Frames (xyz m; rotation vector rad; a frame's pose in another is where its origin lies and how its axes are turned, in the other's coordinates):
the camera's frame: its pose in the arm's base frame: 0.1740 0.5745 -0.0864 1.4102 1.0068 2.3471
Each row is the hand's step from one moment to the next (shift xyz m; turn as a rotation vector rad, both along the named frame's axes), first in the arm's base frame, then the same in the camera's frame.
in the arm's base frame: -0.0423 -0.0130 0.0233 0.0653 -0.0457 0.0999
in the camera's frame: 0.0312 0.0185 -0.0344 0.0123 0.1092 0.0653
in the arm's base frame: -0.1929 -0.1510 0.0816 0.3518 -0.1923 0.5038
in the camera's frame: 0.0787 0.1362 -0.2048 0.0699 0.5256 0.3652
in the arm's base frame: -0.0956 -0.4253 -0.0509 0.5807 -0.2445 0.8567
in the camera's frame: -0.2023 0.2668 -0.2837 0.1698 0.8301 0.6426
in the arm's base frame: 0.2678 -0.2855 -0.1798 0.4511 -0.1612 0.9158
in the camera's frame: -0.4069 0.1336 0.0458 0.3195 0.7878 0.5878
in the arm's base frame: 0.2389 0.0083 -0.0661 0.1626 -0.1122 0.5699
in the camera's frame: -0.1642 -0.0135 0.1854 0.2534 0.4812 0.2608
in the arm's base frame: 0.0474 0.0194 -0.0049 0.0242 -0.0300 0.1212
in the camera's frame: -0.0179 -0.0104 0.0471 0.0561 0.1053 0.0440
